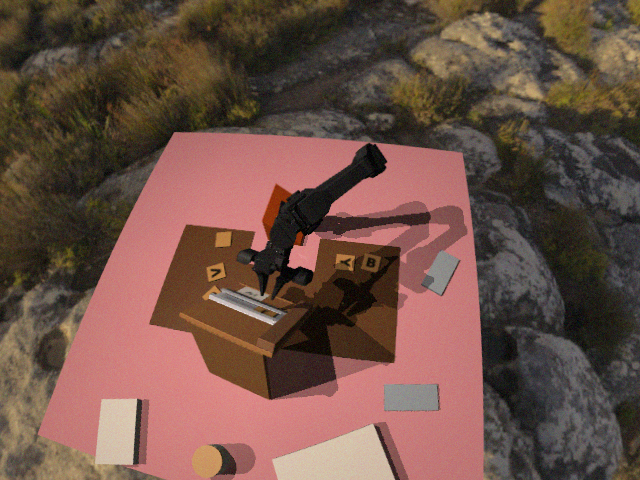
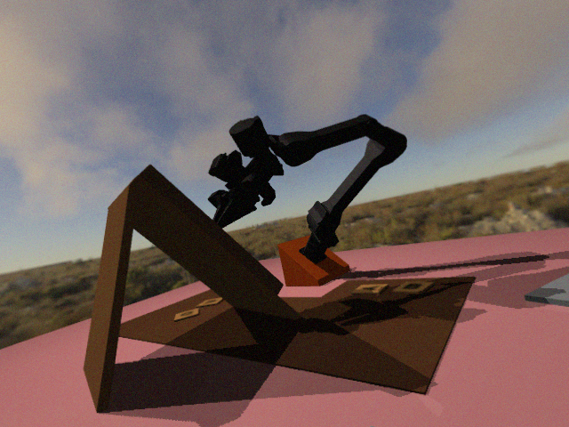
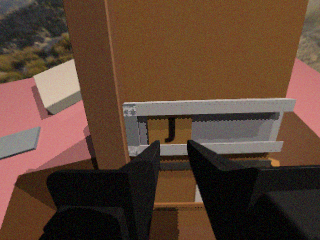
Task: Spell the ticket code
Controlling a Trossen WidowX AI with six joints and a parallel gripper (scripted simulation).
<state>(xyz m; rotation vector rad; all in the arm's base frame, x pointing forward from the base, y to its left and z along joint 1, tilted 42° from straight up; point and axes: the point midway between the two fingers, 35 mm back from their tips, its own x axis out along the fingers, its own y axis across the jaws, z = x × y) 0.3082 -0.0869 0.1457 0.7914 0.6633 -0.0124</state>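
Right now my gripper tip is 110 mm above the white ticket, 70 mm to the left of it and 40 mm past it. Round my gripper tip: brown mat (190 mm below, 140 mm behind, 30 mm to the right); white block (410 mm ahead, 400 mm to the right, 180 mm below).
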